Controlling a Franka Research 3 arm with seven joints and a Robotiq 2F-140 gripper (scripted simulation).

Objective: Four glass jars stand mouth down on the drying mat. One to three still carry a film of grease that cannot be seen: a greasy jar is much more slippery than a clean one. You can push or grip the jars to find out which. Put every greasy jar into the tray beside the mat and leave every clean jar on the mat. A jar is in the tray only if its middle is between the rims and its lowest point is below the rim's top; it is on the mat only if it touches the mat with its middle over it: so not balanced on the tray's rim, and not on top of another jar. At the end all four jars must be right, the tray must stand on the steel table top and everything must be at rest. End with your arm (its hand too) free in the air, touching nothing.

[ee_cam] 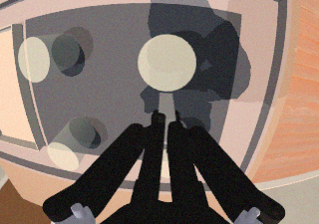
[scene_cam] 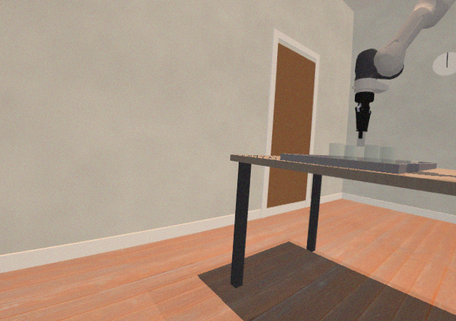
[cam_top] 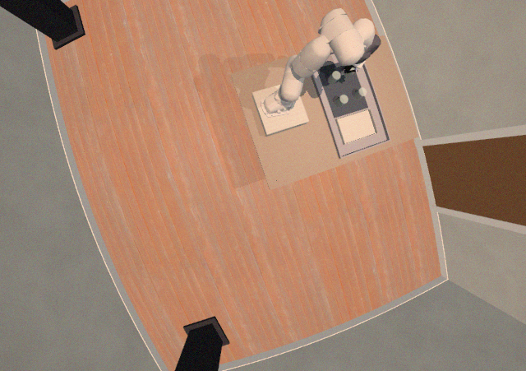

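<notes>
Right now my hand is 12 cm above the grey drying mat, 8 cm to the left of it and 2 cm short of it. Round my hand: tray (40 cm to the right, 11 cm below).
</notes>
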